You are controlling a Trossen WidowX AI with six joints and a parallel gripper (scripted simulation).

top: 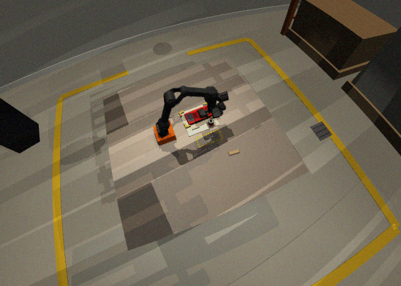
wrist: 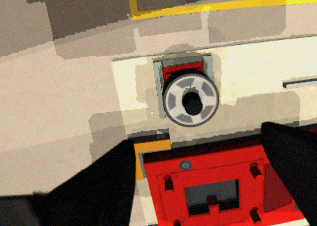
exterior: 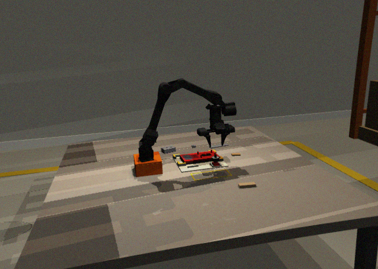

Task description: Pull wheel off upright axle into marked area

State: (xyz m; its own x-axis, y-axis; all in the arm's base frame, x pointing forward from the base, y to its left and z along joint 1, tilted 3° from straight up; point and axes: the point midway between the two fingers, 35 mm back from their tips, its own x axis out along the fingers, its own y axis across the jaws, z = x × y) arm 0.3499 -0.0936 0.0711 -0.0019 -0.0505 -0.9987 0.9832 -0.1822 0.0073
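My gripper tip is 7 cm above the wheel.
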